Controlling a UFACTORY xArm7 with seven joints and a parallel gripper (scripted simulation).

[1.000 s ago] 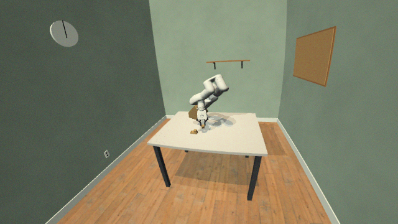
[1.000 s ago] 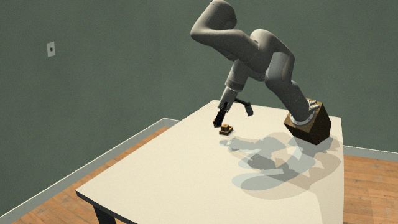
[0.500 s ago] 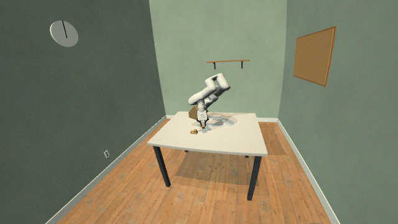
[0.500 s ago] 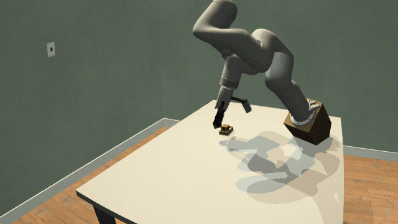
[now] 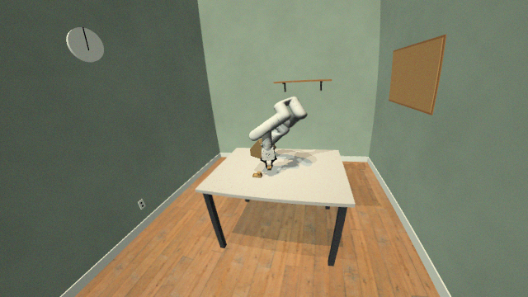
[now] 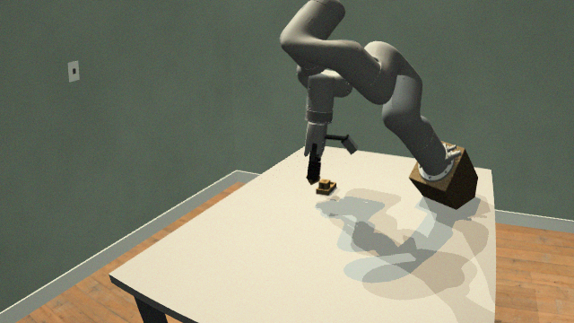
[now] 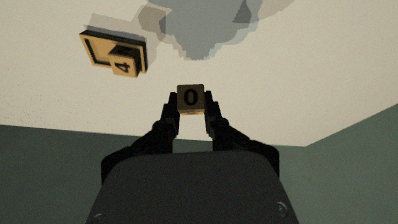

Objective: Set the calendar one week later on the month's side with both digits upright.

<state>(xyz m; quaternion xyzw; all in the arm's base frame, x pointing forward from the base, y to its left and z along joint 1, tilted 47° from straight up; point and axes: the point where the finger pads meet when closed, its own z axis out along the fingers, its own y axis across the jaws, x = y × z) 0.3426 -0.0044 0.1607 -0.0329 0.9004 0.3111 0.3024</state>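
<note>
The digit cube is 2 cm below my hand. Also, from my hand: wooden calendar tray 11 cm to the right, 10 cm below.
</note>
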